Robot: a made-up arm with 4 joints.
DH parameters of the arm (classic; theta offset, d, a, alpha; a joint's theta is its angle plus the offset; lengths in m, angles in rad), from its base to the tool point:
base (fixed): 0 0 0 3.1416
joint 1: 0 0.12 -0.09 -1.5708
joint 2: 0 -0.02 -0.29 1.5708
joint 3: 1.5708 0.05 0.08 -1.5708
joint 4: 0 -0.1 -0.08 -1.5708
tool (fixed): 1.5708 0.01 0 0
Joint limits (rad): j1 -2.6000..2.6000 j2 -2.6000..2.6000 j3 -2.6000..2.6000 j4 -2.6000..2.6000
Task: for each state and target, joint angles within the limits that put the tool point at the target. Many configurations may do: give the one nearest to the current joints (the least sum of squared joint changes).
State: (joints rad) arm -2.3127 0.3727 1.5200 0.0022
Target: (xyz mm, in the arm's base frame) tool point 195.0 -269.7 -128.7
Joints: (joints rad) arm -2.0052 -0.0963 0.9705 -0.1081
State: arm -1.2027 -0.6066 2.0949 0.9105
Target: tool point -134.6 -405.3 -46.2
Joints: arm -1.0746 -0.5043 1.7946 0.7176
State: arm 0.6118 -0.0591 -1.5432 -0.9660
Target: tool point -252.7 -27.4 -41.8
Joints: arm -0.3384 -0.2886 -0.9345 -1.3387
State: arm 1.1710 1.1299 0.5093 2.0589
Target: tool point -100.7 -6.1 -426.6
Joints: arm 1.3309 1.3787 0.9706 1.5087
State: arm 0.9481 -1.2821 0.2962 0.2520
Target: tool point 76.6 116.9 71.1
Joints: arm 1.8805 -1.5614 -0.1711 0.0359
